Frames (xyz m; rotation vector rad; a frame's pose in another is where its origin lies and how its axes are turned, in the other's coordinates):
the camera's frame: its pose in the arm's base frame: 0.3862 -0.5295 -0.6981 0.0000 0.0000 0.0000
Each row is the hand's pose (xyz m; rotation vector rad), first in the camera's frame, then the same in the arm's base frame.
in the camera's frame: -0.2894 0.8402 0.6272 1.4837 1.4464 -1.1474
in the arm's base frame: 0.0968 0.3107 -0.0709 1.4837 1.4464 -1.1474
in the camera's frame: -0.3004 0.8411 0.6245 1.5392 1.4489 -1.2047
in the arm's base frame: 0.0858 0.3116 -0.0736 1.5392 1.4489 -1.2047
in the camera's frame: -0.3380 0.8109 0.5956 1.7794 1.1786 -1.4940
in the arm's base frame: 0.0482 0.2814 -0.1025 1.7794 1.1786 -1.4940
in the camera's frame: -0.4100 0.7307 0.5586 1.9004 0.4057 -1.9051
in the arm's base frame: -0.0238 0.2012 -0.1395 1.9004 0.4057 -1.9051
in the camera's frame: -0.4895 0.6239 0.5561 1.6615 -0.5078 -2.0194
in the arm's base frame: -0.1033 0.0944 -0.1420 1.6615 -0.5078 -2.0194
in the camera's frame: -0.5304 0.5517 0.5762 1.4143 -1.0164 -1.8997
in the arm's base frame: -0.1442 0.0222 -0.1219 1.4143 -1.0164 -1.8997
